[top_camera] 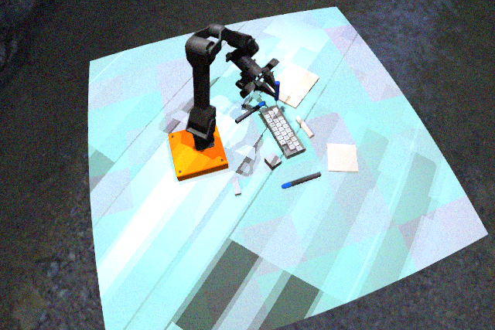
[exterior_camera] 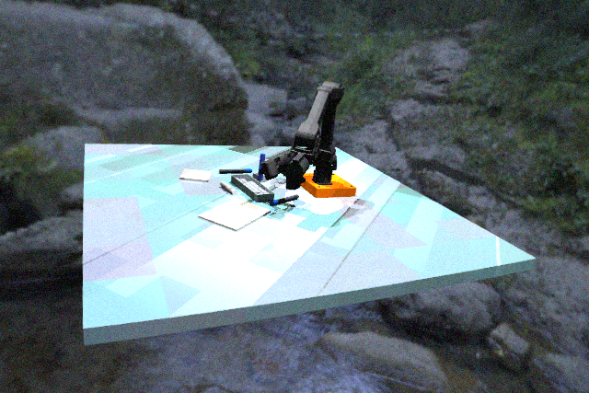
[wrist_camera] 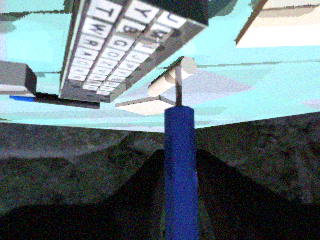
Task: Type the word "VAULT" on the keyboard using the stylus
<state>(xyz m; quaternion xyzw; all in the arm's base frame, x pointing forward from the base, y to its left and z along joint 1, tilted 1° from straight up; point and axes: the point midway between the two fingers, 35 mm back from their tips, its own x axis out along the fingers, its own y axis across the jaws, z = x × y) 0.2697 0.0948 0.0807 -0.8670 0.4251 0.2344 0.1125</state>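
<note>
My gripper tip is now 100 mm to the left of the white cylinder, 90 mm above it and 80 mm short of it. Round my gripper tip: tan sheet (110 mm to the left, 110 mm ahead, 100 mm below); grey cube (200 mm to the right, 90 mm below, 80 mm behind); stylus (10 mm below).
</note>
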